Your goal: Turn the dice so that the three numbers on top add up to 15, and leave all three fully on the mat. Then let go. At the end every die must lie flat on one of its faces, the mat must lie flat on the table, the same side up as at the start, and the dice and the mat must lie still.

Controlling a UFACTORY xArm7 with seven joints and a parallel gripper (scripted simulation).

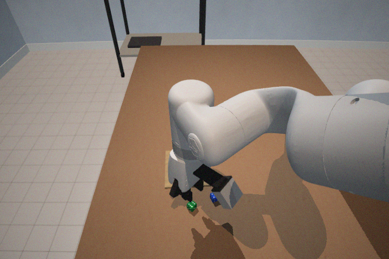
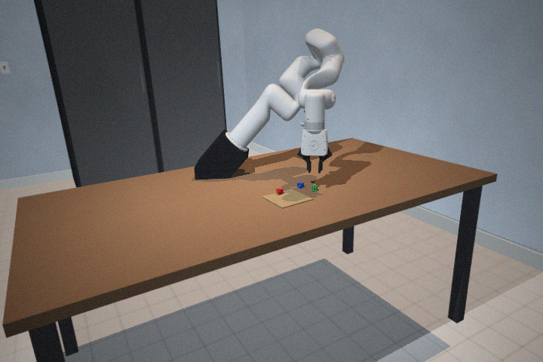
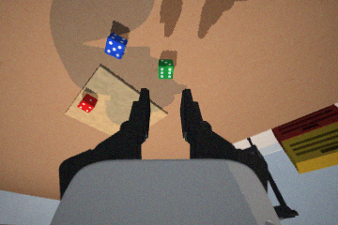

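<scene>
Right now the green die is 9 cm below my hand. From my hand the other things lie so: blue die 5 cm behind, 4 cm to the right, 9 cm below; tan mat 5 cm ahead, 13 cm to the right, 10 cm below; red die 14 cm to the right, 8 cm below.
</scene>
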